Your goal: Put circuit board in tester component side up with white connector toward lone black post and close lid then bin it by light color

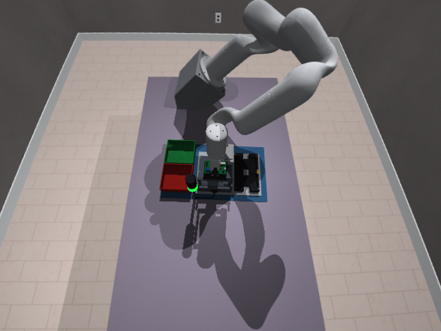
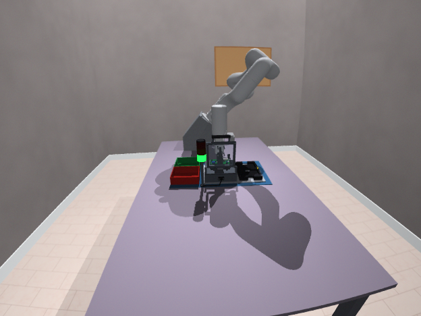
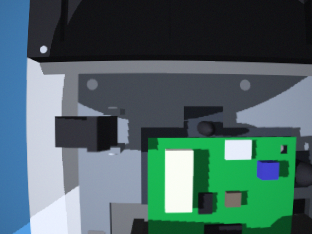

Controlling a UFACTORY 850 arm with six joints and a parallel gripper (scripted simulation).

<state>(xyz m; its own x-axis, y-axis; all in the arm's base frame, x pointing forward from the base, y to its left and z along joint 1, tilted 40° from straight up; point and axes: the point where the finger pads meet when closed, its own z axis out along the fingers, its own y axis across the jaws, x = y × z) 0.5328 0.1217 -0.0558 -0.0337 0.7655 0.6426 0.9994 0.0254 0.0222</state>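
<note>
My gripper is now 2 cm above the tester nest, 1 cm to the right of it and 1 cm short of it. Also, from my hand: green circuit board (1 cm below); clear lid (12 cm ahead, 9 cm above); red bin (20 cm to the right, 8 cm below, 5 cm ahead).
</note>
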